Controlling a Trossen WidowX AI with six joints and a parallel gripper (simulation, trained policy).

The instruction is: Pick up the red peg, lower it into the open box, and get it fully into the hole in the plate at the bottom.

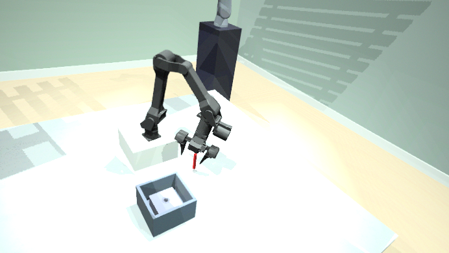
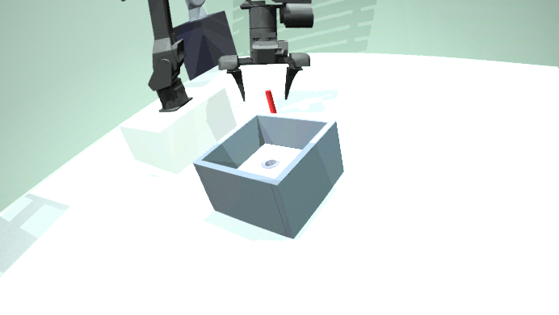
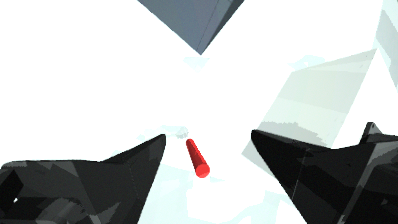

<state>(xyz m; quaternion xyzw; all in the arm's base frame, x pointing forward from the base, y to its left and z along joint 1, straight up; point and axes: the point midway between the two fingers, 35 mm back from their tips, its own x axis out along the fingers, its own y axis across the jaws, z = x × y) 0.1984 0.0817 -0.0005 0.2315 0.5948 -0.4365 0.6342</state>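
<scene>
My gripper tip is now 30 mm to the right of the red peg, 30 mm above it and 10 mm past it. The rest, counted from my gripper tip: grey box: 190 mm to the right, 110 mm ahead, 50 mm below.
</scene>
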